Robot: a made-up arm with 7 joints. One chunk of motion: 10 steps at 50 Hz.
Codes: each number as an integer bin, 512 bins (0 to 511) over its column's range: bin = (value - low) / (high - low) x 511, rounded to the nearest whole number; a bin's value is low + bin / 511 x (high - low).
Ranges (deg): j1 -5..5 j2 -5..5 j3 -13..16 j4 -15..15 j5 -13..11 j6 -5..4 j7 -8..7
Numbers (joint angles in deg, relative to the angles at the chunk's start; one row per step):
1: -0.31 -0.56 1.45 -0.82 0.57 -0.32 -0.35
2: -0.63 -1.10 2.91 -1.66 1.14 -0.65 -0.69
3: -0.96 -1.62 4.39 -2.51 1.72 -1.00 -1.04
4: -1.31 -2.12 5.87 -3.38 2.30 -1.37 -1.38
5: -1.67 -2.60 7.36 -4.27 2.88 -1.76 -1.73
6: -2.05 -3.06 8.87 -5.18 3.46 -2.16 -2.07
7: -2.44 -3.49 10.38 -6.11 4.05 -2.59 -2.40
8: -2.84 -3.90 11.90 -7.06 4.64 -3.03 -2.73
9: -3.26 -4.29 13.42 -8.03 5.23 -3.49 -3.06
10: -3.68 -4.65 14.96 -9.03 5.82 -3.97 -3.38
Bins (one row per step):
1: 240 227 255 242 289 266 261
2: 223 199 280 227 301 247 249
3: 206 173 306 213 313 227 237
4: 189 147 333 198 326 206 226
5: 170 123 359 183 338 184 214
6: 151 99 385 167 350 161 202
7: 131 77 412 151 363 137 191
8: 110 56 439 135 376 112 180
9: 89 36 466 119 388 86 168
10: 67 18 493 102 401 58 157

